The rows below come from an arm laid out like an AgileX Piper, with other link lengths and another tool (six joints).
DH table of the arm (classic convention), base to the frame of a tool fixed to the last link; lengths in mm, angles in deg. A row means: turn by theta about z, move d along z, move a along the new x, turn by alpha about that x. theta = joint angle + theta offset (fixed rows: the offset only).
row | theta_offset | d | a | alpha
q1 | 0 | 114.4 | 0 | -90
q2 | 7.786 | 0 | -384.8 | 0
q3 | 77.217 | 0 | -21.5 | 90
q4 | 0 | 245.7 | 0 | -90
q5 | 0 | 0 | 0 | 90
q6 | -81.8 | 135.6 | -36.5 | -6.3
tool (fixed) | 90 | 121.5 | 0 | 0
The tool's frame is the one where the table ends.
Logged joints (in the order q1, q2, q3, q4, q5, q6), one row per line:
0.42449, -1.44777, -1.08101, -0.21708, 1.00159, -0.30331
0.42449, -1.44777, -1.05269, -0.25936, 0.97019, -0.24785
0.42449, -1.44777, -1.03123, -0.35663, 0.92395, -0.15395
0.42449, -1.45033, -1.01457, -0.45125, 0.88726, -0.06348
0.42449, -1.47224, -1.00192, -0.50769, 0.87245, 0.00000
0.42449, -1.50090, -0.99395, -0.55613, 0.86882, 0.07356
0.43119, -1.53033, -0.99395, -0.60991, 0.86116, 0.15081
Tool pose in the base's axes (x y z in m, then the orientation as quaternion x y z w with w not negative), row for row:
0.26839, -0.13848, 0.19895, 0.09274, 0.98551, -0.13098, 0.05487
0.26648, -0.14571, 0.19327, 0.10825, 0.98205, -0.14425, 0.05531
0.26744, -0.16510, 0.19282, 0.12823, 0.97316, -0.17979, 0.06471
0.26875, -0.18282, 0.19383, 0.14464, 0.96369, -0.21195, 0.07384
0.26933, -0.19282, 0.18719, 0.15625, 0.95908, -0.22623, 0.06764
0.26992, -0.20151, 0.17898, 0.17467, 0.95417, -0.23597, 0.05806
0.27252, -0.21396, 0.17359, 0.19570, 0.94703, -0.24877, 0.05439
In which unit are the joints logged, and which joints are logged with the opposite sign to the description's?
The joints are logged in radians. Opposite sign: q1, q2.
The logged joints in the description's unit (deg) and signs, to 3 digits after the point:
-24.321, 82.951, -61.937, -12.438, 57.387, -17.378
-24.321, 82.951, -60.315, -14.860, 55.588, -14.201
-24.321, 82.951, -59.085, -20.433, 52.938, -8.821
-24.321, 83.098, -58.131, -25.855, 50.836, -3.637
-24.321, 84.353, -57.406, -29.088, 49.988, 0.000
-24.321, 85.995, -56.949, -31.864, 49.780, 4.215
-24.705, 87.681, -56.949, -34.945, 49.341, 8.641

